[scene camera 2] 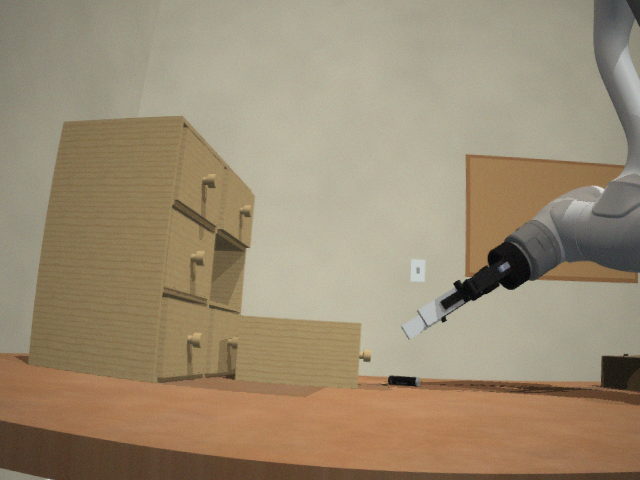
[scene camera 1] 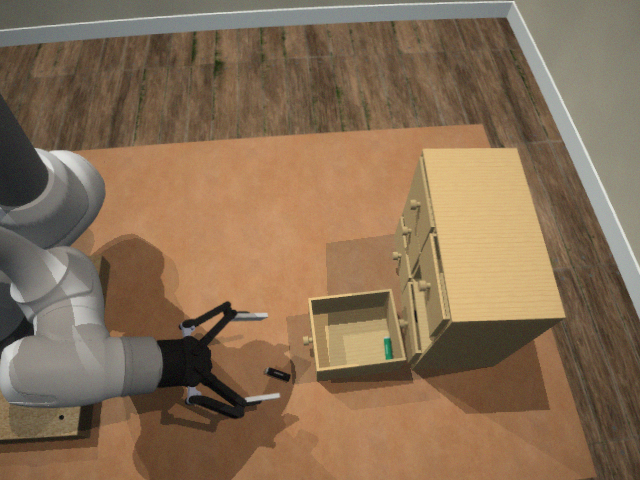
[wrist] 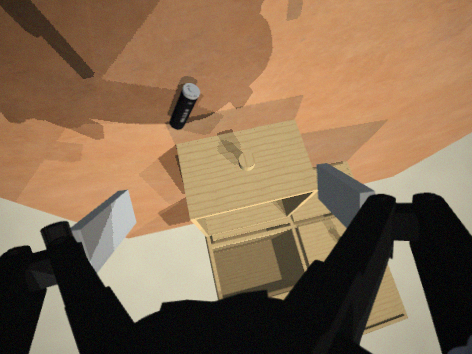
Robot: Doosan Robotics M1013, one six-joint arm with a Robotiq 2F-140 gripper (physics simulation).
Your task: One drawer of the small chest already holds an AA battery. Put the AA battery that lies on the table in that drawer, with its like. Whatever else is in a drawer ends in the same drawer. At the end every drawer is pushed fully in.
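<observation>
The black AA battery [scene camera 1: 277, 374] [scene camera 2: 404, 381] [wrist: 184, 106] with a silver end lies on the table in front of the pulled-out drawer. That drawer [scene camera 1: 356, 367] [scene camera 2: 298, 351] [wrist: 240, 175] is clear of its opening and stands low before the chest [scene camera 1: 491, 232] [scene camera 2: 113, 248]. A green battery-like cylinder [scene camera 1: 387, 348] lies inside, by the back wall. My gripper [scene camera 1: 273, 356] [scene camera 2: 406, 332] [wrist: 224, 194] is open and empty, tilted down toward the chest, above table height. In scene camera 1 the battery shows near the line between its fingertips.
The chest's middle opening [scene camera 2: 227, 273] [wrist: 250, 267] above the drawer is empty. The top drawer [scene camera 1: 434, 297] [scene camera 2: 236, 209] over it seems to stand slightly out. The other fronts look closed. A wooden base block [scene camera 1: 41, 426] [scene camera 2: 617, 373] is under the arm's side of the table.
</observation>
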